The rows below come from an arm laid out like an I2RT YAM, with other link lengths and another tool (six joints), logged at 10 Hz.
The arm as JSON. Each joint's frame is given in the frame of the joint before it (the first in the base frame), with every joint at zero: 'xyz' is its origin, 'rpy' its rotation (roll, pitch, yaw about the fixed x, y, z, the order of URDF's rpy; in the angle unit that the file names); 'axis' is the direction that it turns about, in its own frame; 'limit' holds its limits. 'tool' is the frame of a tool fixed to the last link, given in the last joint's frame.
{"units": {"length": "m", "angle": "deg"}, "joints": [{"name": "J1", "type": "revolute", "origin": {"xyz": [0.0, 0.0, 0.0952], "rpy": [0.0, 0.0, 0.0]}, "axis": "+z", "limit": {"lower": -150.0, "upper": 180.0}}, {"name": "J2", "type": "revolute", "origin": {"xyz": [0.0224, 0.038, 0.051], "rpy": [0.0, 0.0, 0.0]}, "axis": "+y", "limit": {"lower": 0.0, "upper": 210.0}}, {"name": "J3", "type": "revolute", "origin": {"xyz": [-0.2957, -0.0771, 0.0], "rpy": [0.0, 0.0, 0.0]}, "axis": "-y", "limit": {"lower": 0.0, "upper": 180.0}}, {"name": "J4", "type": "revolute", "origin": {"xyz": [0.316, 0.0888, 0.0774], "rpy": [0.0, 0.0, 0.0]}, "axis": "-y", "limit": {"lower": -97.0, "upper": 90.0}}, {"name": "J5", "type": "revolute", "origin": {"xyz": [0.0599, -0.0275, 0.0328], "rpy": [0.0, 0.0, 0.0]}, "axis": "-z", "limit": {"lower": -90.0, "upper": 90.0}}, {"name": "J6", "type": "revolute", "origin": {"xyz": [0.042, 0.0, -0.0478], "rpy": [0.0, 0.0, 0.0]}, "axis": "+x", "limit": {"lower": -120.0, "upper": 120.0}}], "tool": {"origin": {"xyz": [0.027, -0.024, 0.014], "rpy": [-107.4, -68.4, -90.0]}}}
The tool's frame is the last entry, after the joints.
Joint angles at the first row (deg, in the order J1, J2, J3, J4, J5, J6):
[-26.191, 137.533, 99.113, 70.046, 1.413, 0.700]
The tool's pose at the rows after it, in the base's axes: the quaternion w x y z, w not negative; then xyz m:
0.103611 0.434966 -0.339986 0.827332 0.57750 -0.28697 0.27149
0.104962 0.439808 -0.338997 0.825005 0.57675 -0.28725 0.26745
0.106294 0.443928 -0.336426 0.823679 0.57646 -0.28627 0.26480
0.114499 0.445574 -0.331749 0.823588 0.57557 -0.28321 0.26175
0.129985 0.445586 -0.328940 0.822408 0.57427 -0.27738 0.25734
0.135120 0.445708 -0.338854 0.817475 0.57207 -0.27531 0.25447
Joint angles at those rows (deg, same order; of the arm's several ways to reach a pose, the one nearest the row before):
[-26.104, 137.466, 98.309, 70.087, 1.406, 0.475]
[-26.190, 137.507, 97.780, 70.093, 1.111, 0.308]
[-26.164, 137.478, 97.320, 70.137, 0.792, 0.001]
[-25.971, 137.416, 96.567, 70.734, 0.879, -1.185]
[-25.492, 137.289, 95.423, 71.618, 1.850, -3.135]
[-25.257, 136.876, 94.432, 71.550, 3.294, -3.210]

